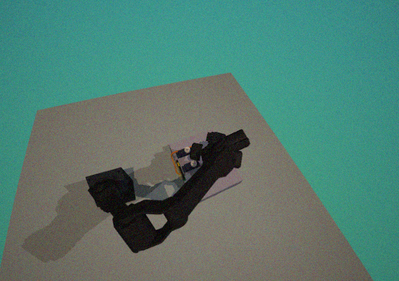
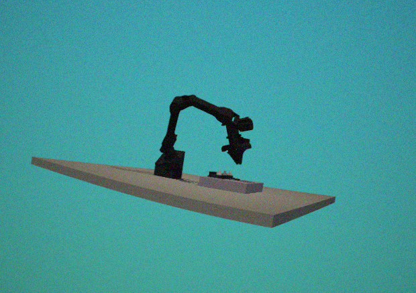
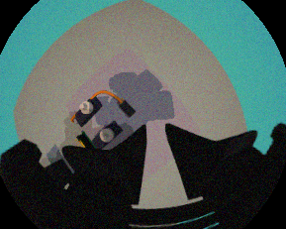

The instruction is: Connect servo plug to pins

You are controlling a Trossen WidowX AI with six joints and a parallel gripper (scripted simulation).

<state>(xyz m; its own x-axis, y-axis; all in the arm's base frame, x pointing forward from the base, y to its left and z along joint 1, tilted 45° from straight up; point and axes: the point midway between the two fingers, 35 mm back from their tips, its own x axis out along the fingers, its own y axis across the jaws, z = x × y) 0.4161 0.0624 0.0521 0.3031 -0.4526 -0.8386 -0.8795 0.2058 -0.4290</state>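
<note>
My gripper tip is now 11 cm above the printed holder and 4 cm to the right of it.
</note>
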